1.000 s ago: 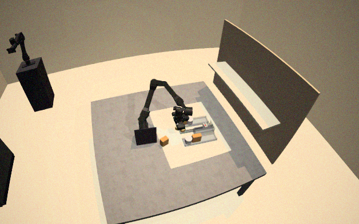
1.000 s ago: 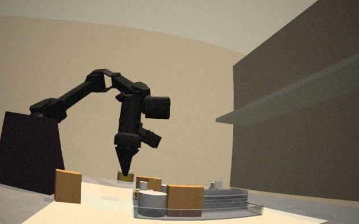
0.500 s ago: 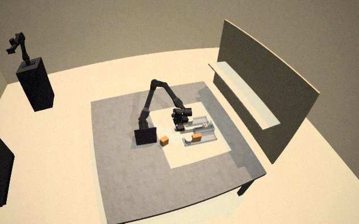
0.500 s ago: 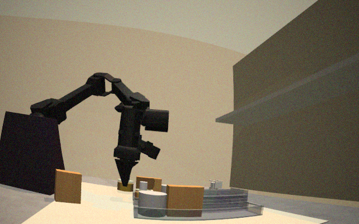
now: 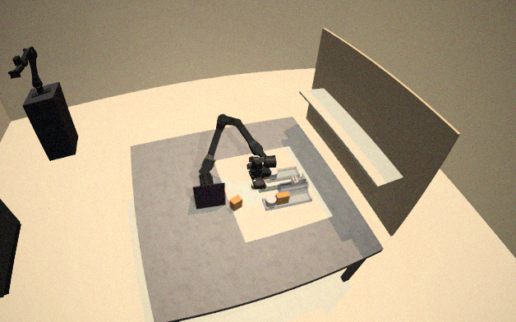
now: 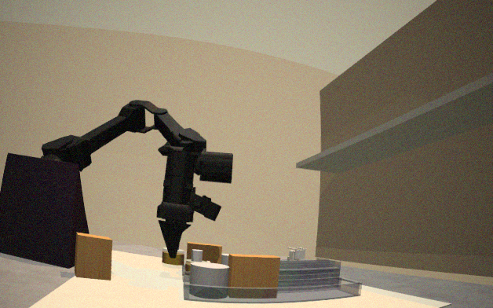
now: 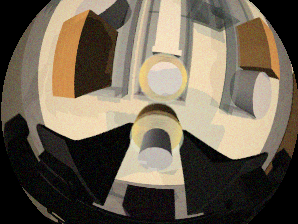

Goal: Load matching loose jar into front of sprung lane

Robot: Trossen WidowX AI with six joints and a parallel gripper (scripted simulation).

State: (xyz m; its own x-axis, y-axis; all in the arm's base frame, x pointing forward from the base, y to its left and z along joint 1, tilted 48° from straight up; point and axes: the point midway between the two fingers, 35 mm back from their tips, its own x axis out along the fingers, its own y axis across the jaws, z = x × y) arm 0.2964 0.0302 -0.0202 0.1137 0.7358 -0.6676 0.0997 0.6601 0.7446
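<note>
The lane rack lies 20 cm ahead of my gripper tip, 4 cm to the right of it and 3 cm below it. The rest, counted from my gripper tip: shelf 56 cm ahead, 32 cm above, 3 cm to the right.
</note>
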